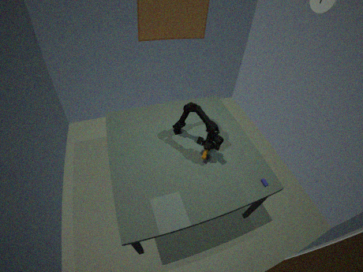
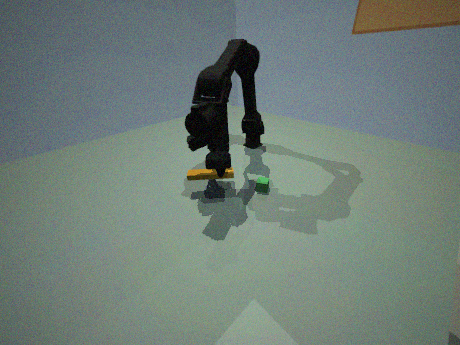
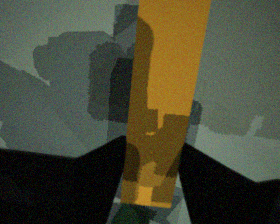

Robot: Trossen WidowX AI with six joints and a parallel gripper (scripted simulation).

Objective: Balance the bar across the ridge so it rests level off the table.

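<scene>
Now: gripper tip 20 mm short of the bar and 20 mm to the left of it. The rest, counted from my gripper tip: blue object (420 mm ahead, 350 mm to the left, 50 mm below); then green cube (90 mm behind, 90 mm to the left, 40 mm below).
</scene>
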